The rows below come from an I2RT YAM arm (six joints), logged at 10 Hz.
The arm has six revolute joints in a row. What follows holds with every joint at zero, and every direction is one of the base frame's. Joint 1 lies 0.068 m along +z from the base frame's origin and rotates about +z. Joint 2 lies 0.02 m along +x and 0.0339 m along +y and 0.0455 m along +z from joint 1 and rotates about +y. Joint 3 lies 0.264 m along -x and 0.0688 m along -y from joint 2 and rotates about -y. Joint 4 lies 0.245 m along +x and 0.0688 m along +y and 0.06 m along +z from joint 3 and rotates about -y. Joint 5 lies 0.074 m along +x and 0.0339 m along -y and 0.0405 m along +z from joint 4 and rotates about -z. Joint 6 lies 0.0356 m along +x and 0.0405 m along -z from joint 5 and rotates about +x. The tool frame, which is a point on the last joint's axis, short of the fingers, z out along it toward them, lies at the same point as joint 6; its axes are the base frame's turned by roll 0, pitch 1.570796 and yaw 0 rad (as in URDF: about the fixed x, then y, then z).
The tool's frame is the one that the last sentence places.
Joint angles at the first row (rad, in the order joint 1, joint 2, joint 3, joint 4, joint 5, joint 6):
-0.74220, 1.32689, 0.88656, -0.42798, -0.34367, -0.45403
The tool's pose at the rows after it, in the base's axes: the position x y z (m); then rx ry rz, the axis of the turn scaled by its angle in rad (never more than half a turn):
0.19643 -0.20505 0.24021 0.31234 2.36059 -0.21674
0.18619 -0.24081 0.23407 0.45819 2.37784 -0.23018
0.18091 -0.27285 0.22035 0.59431 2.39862 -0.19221
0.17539 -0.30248 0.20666 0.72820 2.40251 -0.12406
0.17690 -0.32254 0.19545 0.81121 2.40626 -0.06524
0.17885 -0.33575 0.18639 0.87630 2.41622 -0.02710
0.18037 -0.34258 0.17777 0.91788 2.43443 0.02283
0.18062 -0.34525 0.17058 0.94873 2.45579 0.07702
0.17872 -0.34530 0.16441 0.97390 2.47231 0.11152
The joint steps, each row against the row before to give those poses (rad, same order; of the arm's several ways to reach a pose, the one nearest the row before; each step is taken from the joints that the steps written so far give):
-0.10583, 0.03960, 0.03983, 0.00613, 0.00924, -0.00614
-0.10282, 0.09815, 0.06893, -0.01374, 0.00156, 0.00610
-0.07063, 0.11936, 0.07369, -0.01840, -0.00609, 0.02446
-0.05977, 0.11689, 0.08432, -0.03373, -0.02146, 0.03684
-0.02314, 0.09366, 0.07522, -0.03068, -0.01231, 0.03220
-0.01077, 0.06755, 0.05681, -0.02916, 0.00306, 0.02610
-0.00463, 0.04913, 0.03838, -0.03680, -0.00460, 0.01232
-0.00306, 0.03379, 0.02457, -0.04139, -0.00766, 0.00462
-0.00460, 0.01689, 0.00311, -0.02306, -0.00156, 0.00154

